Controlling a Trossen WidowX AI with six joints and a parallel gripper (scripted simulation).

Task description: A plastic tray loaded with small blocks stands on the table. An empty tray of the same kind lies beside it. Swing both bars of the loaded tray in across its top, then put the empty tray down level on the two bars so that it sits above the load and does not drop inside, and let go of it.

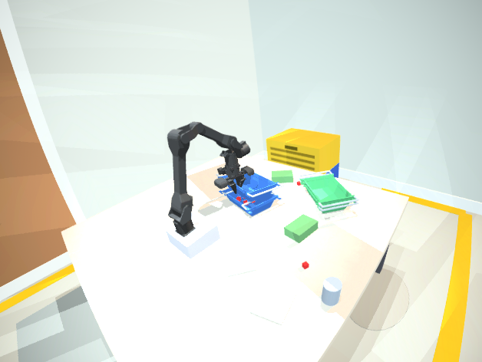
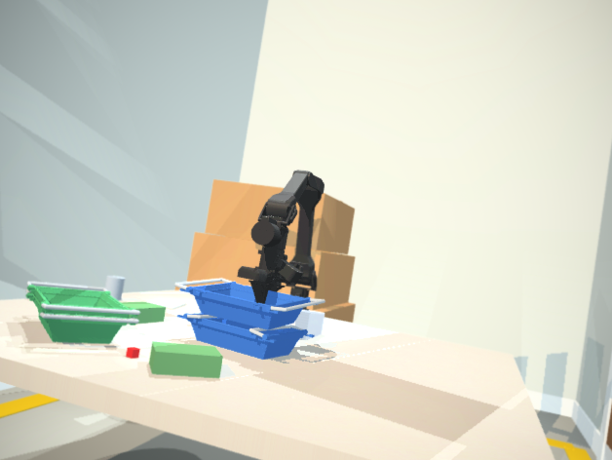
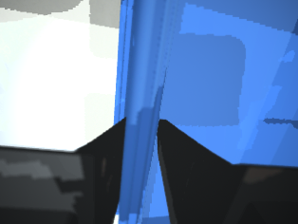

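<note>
Right now my gripper tip is 6 cm short of the blue tray, 1 cm to the left of it and 3 cm below it. Round my gripper tip: pale cylinder: 22 cm behind, 59 cm to the right, 5 cm below.
</note>
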